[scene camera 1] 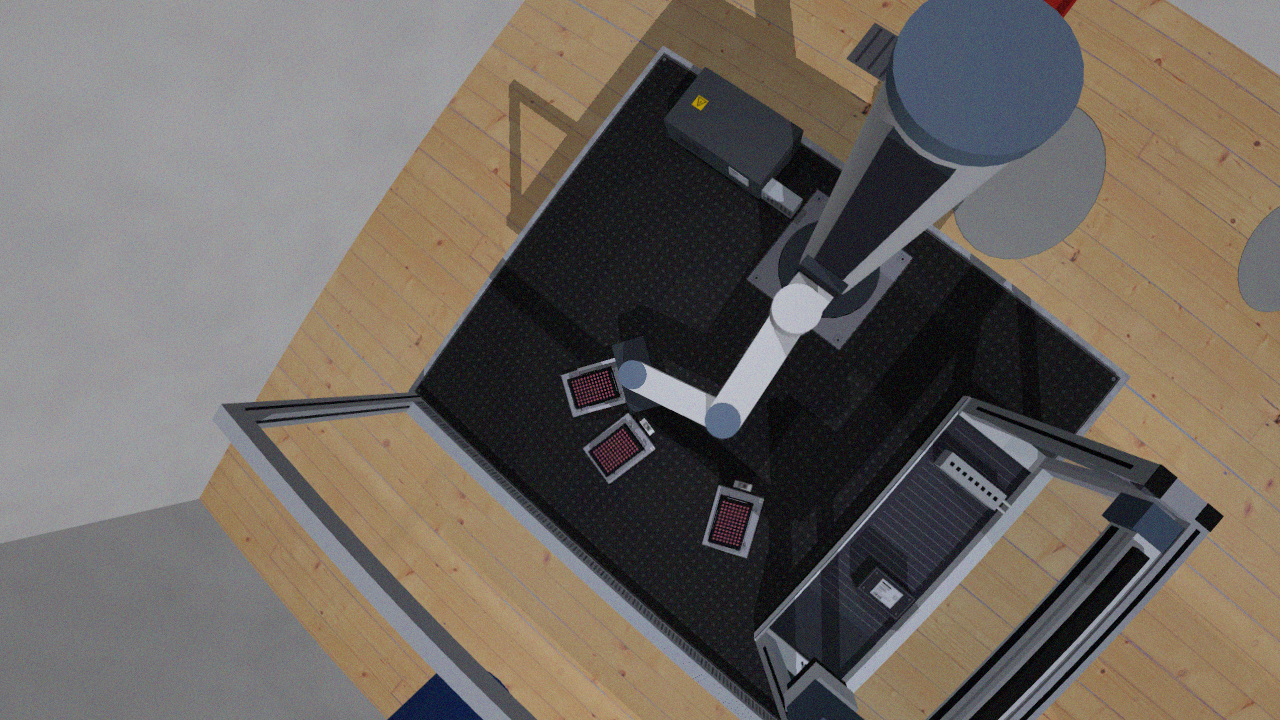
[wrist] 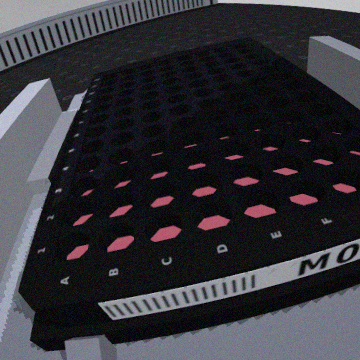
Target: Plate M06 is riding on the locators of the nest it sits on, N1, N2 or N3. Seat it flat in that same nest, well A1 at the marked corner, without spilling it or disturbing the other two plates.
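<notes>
The plate whose cut-off label reads "M0" (wrist: 200, 200) (scene camera 1: 593, 388) is black, with pink wells; its far rows are dark in the wrist view. Well A1 is at the near left corner there. It sits on a grey nest (wrist: 250, 332) (scene camera 1: 597, 409), the upper left one in the scene view. A dark gap and step show along its near edge; I cannot tell how far it is tilted. My gripper (wrist: 184, 75) is open, its pale fingers apart on either side of the plate. In the scene view the fingers are hidden under the arm's end (scene camera 1: 631, 374).
A second plate (scene camera 1: 617, 449) sits in a nest close below, with a small tag beside it. A third plate (scene camera 1: 733, 523) sits in a nest further right. A grey-framed tray (scene camera 1: 930, 519) lies at the right. A dark box (scene camera 1: 733, 129) stands at the back.
</notes>
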